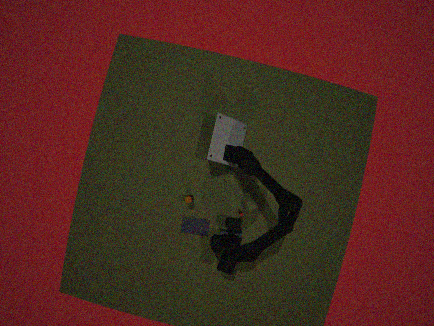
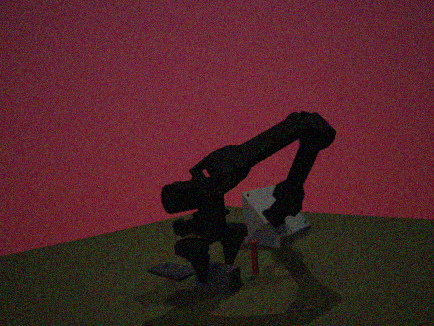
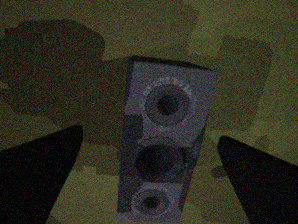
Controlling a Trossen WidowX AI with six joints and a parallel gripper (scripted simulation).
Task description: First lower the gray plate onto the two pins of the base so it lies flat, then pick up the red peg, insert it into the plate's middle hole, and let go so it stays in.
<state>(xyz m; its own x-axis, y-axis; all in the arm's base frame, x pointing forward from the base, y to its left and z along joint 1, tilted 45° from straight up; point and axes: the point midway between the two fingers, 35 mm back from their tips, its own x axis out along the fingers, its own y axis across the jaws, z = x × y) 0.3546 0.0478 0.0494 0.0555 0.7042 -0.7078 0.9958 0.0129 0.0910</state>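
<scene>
The gray plate lies 1 cm above my gripper tip. Also, from my gripper tip: red peg: 11 cm behind, 3 cm to the left, 1 cm above; orange cylinder: 13 cm behind, 20 cm to the right, 1 cm above.
</scene>
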